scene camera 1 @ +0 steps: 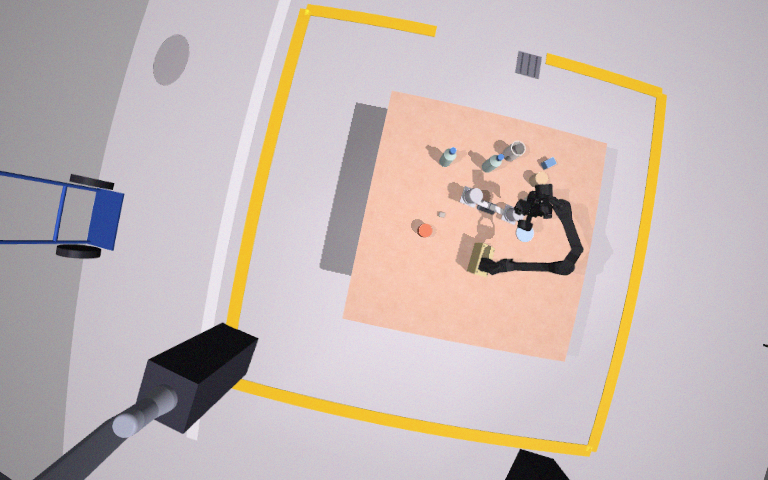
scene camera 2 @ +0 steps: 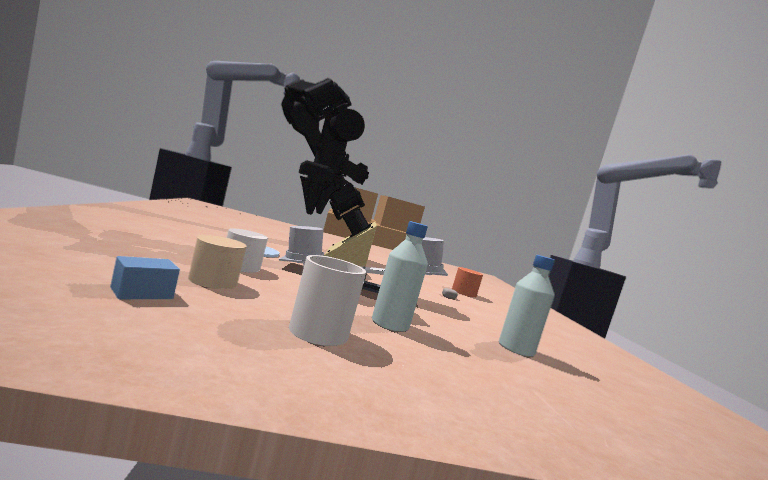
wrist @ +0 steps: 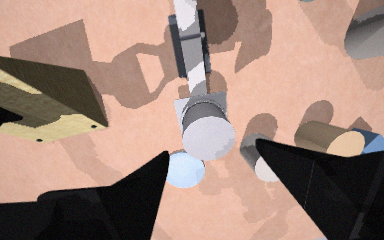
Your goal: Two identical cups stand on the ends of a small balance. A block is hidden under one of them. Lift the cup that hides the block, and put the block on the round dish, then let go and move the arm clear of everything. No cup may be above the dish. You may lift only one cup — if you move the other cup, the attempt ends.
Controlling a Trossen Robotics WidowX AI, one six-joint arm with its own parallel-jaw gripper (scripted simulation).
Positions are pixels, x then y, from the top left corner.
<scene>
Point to a tan cylinder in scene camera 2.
217,261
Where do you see a tan cylinder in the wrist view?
313,135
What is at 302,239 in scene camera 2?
A grey cup.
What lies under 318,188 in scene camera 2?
The gripper.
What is the gripper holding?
Nothing.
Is the gripper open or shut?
Open.
</scene>
